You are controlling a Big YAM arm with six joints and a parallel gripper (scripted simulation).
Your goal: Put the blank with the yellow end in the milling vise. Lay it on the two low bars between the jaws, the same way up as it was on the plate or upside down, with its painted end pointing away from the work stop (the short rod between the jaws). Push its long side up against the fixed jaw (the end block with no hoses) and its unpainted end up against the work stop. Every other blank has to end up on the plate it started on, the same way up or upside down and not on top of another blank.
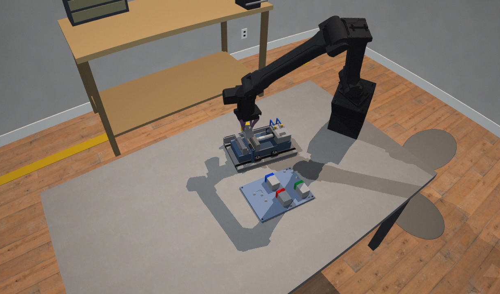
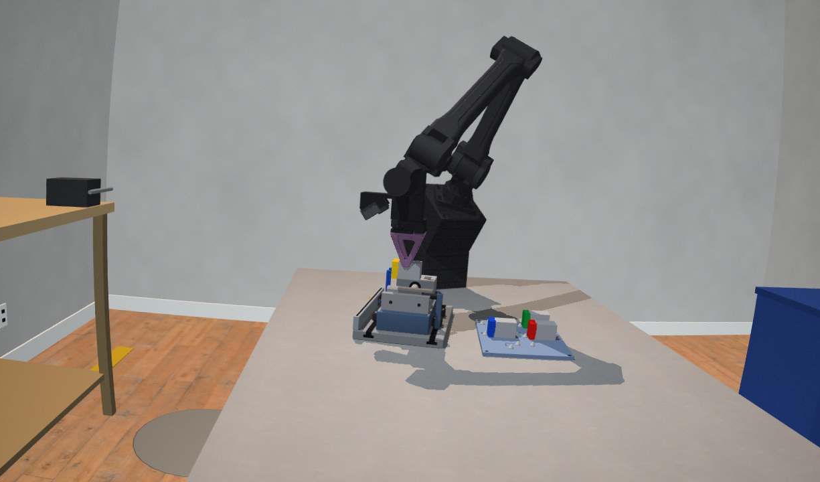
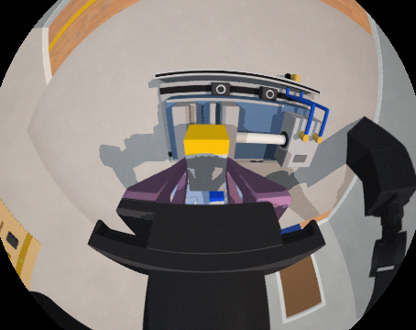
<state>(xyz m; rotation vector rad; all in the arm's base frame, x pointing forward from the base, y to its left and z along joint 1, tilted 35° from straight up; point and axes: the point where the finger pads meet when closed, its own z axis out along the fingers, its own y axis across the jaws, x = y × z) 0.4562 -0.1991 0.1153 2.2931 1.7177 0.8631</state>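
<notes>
Now: hand 2 cm above the yellow-ended blank. Also, from my hand: blue plate 26 cm to the left, 16 cm below, 3 cm ahead; blue-ended blank 22 cm to the left, 13 cm below, 2 cm ahead; red-ended blank 31 cm to the left, 13 cm below, 3 cm ahead.
</notes>
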